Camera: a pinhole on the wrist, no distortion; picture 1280 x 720 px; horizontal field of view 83.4 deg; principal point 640.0 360.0 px. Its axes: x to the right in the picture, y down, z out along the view. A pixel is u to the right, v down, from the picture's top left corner.
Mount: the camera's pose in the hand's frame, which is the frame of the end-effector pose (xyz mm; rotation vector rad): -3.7 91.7 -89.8 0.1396 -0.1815 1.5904
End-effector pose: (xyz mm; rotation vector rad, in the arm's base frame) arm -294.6 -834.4 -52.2 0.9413 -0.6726 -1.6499
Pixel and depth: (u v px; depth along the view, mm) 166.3 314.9 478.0
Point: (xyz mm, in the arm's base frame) -726.6 -782.4 -145.7
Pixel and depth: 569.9 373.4 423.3
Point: -578.2 -815.1 91.7
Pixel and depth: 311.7 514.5 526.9
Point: -728.3 -659.4 -30.2
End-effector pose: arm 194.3 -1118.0 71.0 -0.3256 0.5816 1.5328
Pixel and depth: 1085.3 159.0 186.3
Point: 43.5 -1014.4 172.2
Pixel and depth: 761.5 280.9 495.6
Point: 180.5 -859.3 404.3
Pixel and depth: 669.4 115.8 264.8
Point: 165.6 -954.7 179.5
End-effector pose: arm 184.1 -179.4 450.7 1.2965 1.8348 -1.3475
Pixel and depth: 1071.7 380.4 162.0
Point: 318.3 -258.9 364.4
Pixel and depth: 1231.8 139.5 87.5
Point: 306.0 -175.2 369.0
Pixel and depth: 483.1 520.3 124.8
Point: 229.9 -214.6 452.1
